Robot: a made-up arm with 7 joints. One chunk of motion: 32 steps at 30 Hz.
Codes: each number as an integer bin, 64 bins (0 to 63) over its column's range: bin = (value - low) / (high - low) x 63, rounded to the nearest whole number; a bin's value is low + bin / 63 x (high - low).
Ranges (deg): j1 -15..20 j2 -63..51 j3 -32..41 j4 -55..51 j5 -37..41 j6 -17..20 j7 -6..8
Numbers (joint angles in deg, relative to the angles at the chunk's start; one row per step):
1: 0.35 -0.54 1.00 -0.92 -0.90 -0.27 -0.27
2: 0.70 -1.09 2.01 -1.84 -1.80 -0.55 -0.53
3: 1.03 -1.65 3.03 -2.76 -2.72 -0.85 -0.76
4: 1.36 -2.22 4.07 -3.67 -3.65 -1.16 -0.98
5: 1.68 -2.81 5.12 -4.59 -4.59 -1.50 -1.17
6: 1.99 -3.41 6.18 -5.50 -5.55 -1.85 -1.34
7: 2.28 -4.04 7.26 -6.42 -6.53 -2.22 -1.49
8: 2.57 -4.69 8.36 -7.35 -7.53 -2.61 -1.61
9: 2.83 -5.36 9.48 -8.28 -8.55 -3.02 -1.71
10: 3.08 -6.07 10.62 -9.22 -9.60 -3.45 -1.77
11: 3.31 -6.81 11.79 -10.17 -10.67 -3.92 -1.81
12: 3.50 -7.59 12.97 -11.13 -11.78 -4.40 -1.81
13: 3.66 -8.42 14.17 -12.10 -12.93 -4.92 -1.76
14: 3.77 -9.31 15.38 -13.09 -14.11 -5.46 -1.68
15: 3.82 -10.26 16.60 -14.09 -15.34 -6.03 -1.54
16: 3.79 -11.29 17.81 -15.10 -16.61 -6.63 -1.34
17: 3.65 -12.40 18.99 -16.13 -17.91 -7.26 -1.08
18: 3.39 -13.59 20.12 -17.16 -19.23 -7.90 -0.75
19: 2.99 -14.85 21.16 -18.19 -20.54 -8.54 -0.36
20: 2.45 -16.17 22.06 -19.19 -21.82 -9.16 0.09
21: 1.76 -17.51 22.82 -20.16 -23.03 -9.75 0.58
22: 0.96 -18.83 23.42 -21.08 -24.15 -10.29 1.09
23: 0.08 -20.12 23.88 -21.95 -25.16 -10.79 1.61
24: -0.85 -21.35 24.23 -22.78 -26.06 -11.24 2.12
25: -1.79 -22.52 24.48 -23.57 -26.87 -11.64 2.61
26: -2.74 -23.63 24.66 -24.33 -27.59 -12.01 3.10
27: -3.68 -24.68 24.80 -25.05 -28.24 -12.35 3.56
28: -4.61 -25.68 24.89 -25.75 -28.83 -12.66 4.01
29: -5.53 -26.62 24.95 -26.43 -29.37 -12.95 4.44
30: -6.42 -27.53 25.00 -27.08 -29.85 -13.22 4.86
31: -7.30 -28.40 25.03 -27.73 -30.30 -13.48 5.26
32: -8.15 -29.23 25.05 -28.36 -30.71 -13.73 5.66
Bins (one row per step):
1: 28 35 28 32 29 28 26
2: 28 34 29 32 28 28 25
3: 29 34 30 31 28 27 24
4: 29 34 31 31 27 27 23
5: 30 33 32 30 26 26 22
6: 31 33 33 29 25 26 21
7: 31 33 34 29 25 25 20
8: 32 32 35 28 24 25 20
9: 32 32 36 28 23 24 19
10: 33 31 37 27 22 23 19
11: 33 31 38 27 21 22 19
12: 33 31 39 26 20 21 19
13: 34 30 40 25 19 21 19
14: 34 30 41 25 18 20 19
15: 34 29 42 24 17 19 20
16: 34 29 43 24 16 18 21
17: 34 28 44 23 15 17 22
18: 33 27 45 22 14 15 24
19: 32 27 46 22 13 14 25
20: 31 26 47 21 12 13 27
21: 30 25 47 21 11 12 30
22: 29 24 48 20 10 11 32
23: 27 24 48 20 10 11 34
24: 25 23 49 19 9 10 37
25: 24 22 49 19 8 9 39
26: 22 22 49 18 8 8 41
27: 20 21 49 18 7 8 43
28: 19 21 49 17 7 7 45
29: 17 20 49 17 6 7 47
30: 15 20 49 17 6 6 49
31: 14 19 49 16 5 6 51
32: 12 19 49 16 5 6 52

